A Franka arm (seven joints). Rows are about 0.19 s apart.
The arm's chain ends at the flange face. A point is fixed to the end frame.
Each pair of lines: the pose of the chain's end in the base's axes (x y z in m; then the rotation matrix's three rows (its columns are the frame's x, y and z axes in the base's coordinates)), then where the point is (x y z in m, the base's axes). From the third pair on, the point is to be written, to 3 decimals.
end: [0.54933, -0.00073, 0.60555], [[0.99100, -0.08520, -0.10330], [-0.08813, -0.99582, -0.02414], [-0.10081, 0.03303, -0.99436]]
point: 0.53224 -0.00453 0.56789
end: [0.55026, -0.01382, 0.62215], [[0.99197, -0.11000, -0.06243], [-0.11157, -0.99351, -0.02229], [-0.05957, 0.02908, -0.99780]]
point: 0.53467 -0.01724 0.58382
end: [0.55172, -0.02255, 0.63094], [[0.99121, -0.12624, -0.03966], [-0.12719, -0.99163, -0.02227], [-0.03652, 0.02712, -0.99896]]
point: 0.537 -0.026 0.592
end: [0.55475, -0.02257, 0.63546], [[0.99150, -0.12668, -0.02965], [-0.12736, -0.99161, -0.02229], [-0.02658, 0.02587, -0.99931]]
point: 0.540 -0.026 0.597
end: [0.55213, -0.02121, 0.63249], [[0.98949, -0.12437, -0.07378], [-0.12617, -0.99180, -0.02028], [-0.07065, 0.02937, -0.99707]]
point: 0.536 -0.024 0.594
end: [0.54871, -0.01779, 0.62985], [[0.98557, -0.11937, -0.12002], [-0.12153, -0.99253, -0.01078], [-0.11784, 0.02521, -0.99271]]
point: 0.531 -0.021 0.592
